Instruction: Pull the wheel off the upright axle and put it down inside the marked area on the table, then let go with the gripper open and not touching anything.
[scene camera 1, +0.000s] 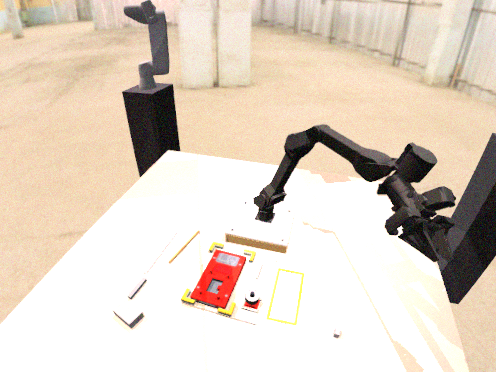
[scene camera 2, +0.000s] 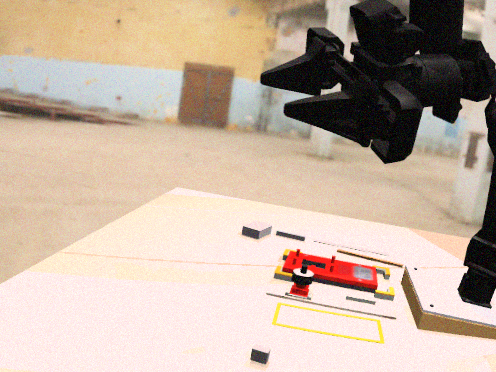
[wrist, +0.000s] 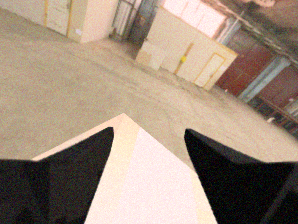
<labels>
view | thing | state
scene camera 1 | my gripper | -
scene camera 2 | my gripper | -
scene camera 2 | red board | -
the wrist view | my gripper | -
</labels>
